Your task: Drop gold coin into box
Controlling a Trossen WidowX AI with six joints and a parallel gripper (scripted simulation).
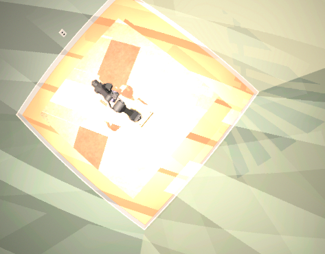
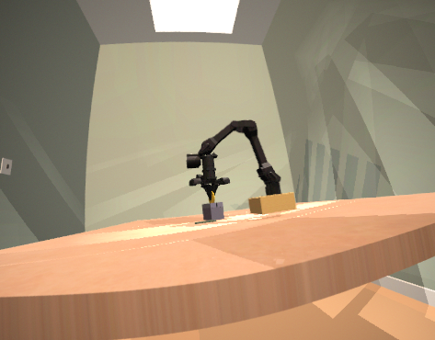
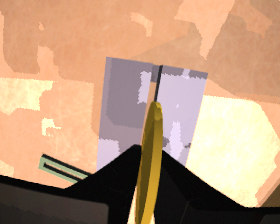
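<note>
Now: the gold coin 1 cm above my gripper tip.
</note>
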